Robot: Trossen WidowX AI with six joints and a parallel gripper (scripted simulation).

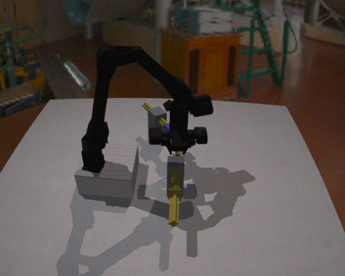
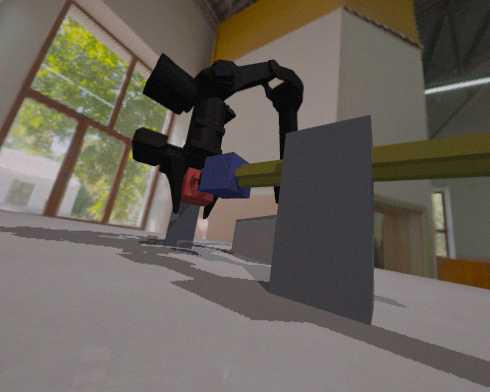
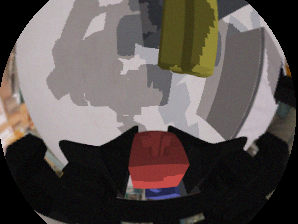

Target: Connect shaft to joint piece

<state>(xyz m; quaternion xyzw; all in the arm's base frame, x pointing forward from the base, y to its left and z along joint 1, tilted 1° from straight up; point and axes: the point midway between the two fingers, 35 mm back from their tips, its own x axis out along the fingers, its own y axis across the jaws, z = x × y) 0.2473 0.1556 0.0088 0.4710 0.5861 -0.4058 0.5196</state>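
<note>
Now: the red square joint piece 10 mm to the left of my gripper tip and 40 mm above it.
</note>
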